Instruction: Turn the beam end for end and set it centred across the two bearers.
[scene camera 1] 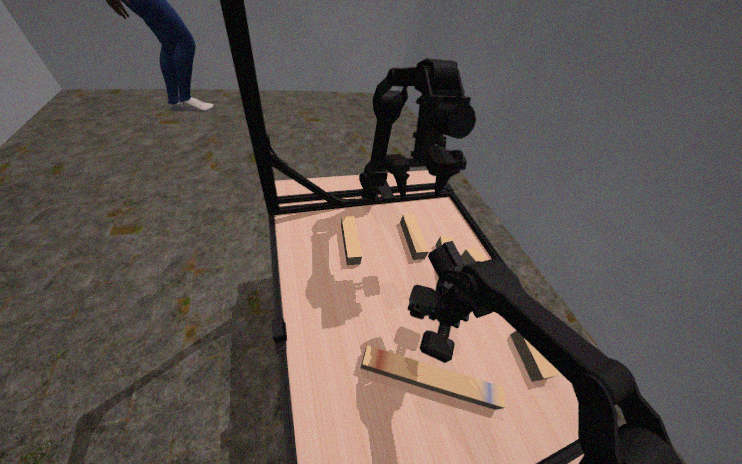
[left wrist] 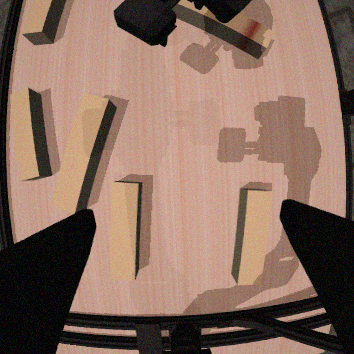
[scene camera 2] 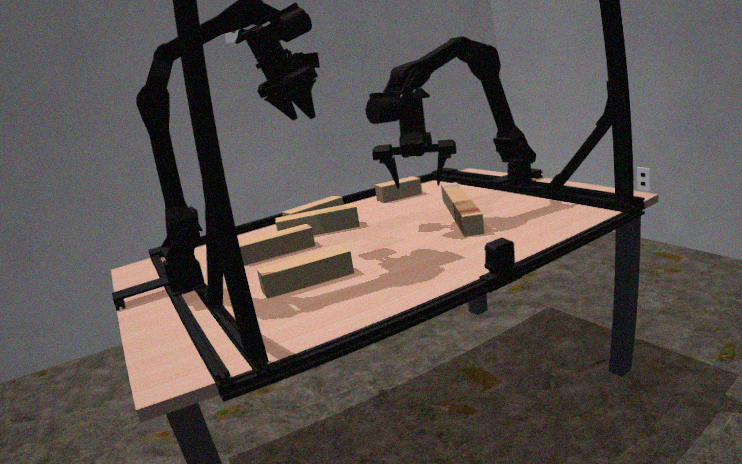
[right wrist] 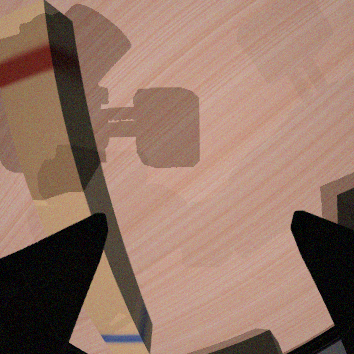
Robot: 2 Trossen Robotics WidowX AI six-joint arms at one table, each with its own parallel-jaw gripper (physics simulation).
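Places are measured from the left arm's base along level axes (x ahead, y left, z up), in millimetres.
Pixels of known places: left gripper, fingertip midpoint: [scene camera 1: 420, 197] [left wrist: 188, 214] [scene camera 2: 303, 118]; right gripper, fingertip midpoint: [scene camera 1: 431, 326] [left wrist: 180, 25] [scene camera 2: 418, 186] [right wrist: 201, 222]; left arm's base at its link origin: [scene camera 1: 369, 194] [left wrist: 184, 335] [scene camera 2: 186, 287]; right arm's base at its link origin: [scene camera 2: 520, 183].
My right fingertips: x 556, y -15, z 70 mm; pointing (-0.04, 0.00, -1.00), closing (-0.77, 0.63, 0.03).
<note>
For each thing: its top centre in the pictures, then the offset to it from my right fingertips. Level surfaces: height alone.
- beam at its top centre: [right wrist: 74, 242] [scene camera 2: 459, 197] [scene camera 1: 434, 376] 99 mm ahead, 22 mm right, 45 mm down
- longer loose block at its top centre: [left wrist: 77, 152] [scene camera 2: 315, 212] 186 mm back, 178 mm left, 39 mm down
- table at its surface level: 89 mm down
The beam [scene camera 1: 432, 377] [scene camera 2: 462, 205] [left wrist: 235, 38] [right wrist: 30, 115] is long pale wood lying flat and slanted. Its red-banded end is at the upper left in scene camera 1, its blue-banded end at the lower right. Two parallel pale blocks, apparently the bearers, lie apart on the table: one [scene camera 1: 351, 238] [scene camera 2: 306, 270] [left wrist: 255, 235] and the other [scene camera 1: 414, 235] [scene camera 2: 279, 243] [left wrist: 125, 225]. My left gripper [scene camera 1: 421, 192] [scene camera 2: 304, 116] [left wrist: 188, 214] is open and empty, high above the table. My right gripper [scene camera 1: 442, 302] [scene camera 2: 418, 184] [right wrist: 201, 222] is open and empty above the table, beside the beam; one finger overlaps the beam in the right wrist view.
A longer loose block [scene camera 2: 317, 220] [left wrist: 85, 150] and a shorter one [left wrist: 25, 135] lie beside the bearers. Another block [scene camera 1: 533, 358] [scene camera 2: 398, 189] [left wrist: 42, 20] lies near the far edge in scene camera 2. A black frame [scene camera 2: 361, 333] with uprights borders the table [scene camera 2: 164, 355].
</note>
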